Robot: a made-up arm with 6 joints.
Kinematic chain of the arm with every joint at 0, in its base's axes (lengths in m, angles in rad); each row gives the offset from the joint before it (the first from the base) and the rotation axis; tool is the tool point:
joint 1: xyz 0 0 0.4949 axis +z
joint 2: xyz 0 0 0 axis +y
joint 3: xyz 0 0 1.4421 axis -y
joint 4: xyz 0 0 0 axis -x
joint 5: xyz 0.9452 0 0 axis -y
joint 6: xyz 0 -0.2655 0 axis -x
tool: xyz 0 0 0
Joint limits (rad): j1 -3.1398..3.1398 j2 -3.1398..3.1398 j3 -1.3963..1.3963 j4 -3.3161..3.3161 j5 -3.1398..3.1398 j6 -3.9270..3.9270
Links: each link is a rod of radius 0.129 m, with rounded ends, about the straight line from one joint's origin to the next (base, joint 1, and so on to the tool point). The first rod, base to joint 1, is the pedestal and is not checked.
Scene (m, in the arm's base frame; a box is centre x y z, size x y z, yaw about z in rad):
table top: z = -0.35
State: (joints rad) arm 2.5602 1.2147 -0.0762 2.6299 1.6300 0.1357
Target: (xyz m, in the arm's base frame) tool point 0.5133 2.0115 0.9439
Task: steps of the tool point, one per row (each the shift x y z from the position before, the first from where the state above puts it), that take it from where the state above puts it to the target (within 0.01 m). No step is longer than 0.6 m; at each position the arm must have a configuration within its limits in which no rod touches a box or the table.
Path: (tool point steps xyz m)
1: 0.1949 0.4688 0.1348
2: 0.3414 0.4010 0.1514
3: 0.4611 0.2853 0.1663
4: 0.5368 0.1333 0.1784
5: 0.5584 -0.0378 0.1880

